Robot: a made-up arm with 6 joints.
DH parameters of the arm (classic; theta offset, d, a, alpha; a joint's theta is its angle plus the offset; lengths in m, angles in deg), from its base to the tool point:
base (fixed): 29.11 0 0.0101 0
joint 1: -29.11 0.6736 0.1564 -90
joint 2: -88.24 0 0.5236 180
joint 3: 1.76 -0.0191 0.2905 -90
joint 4: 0 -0.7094 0.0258 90
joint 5: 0 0.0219 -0.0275 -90
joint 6: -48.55 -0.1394 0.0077 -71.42
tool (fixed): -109.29 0.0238 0 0
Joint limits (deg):
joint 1: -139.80..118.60
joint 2: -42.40..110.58
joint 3: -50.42..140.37
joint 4: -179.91..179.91
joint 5: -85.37..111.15
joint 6: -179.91..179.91
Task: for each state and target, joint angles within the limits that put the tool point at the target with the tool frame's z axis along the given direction. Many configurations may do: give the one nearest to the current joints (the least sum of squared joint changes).
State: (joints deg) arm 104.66 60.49 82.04 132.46 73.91 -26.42
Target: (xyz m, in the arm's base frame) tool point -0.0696 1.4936 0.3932 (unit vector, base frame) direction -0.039 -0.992 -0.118
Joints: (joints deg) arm 88.41 102.12 75.69 131.66 45.63 -16.39
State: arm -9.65 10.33 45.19 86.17 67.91 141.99
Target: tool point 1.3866 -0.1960 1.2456 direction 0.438 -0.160 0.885
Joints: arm -13.54 52.79 55.38 132.71 62.27 177.67
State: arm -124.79 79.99 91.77 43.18 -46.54 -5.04
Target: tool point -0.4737 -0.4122 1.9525 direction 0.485 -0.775 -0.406
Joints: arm -139.13 31.61 91.48 29.19 -21.63 46.00
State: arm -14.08 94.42 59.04 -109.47 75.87 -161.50
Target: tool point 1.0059 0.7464 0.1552 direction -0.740 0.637 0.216
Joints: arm 36.28 89.24 37.28 -159.51 85.52 -114.18
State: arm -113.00 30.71 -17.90 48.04 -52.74 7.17
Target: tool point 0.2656 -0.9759 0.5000 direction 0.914 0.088 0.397
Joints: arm -76.40 24.40 -41.89 35.53 -0.56 -3.88
